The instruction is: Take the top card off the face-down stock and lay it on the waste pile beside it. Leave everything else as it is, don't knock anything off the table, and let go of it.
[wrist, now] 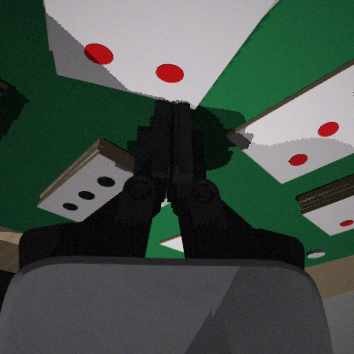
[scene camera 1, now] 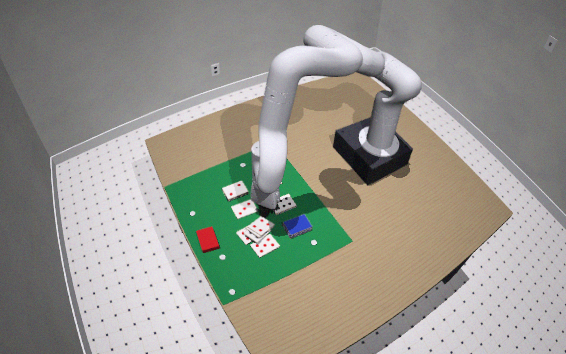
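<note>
The blue-backed face-down stock (scene camera 1: 297,225) sits on the right part of the green mat (scene camera 1: 210,270) in the scene view; a sliver shows at the wrist view's left edge. A pile showing black pips (scene camera 1: 285,204) (wrist: 92,182) lies beside it; whether this is the waste pile, I cannot tell. My gripper (scene camera 1: 264,212) (wrist: 168,121) is shut and empty, low over the mat between this pile and the red-pip cards. Its fingertips are at the near corner of a large-looking red-pip card (wrist: 150,30); I cannot tell if they touch.
Skewed red-pip cards (scene camera 1: 259,227) overlap in front of the gripper, beside another card (scene camera 1: 265,245). Behind them lie a red-pip card (scene camera 1: 244,209) (wrist: 300,134) and a thicker pile (scene camera 1: 235,190) (wrist: 327,225). A red block (scene camera 1: 207,239) and small white discs (scene camera 1: 313,242) also lie on the mat.
</note>
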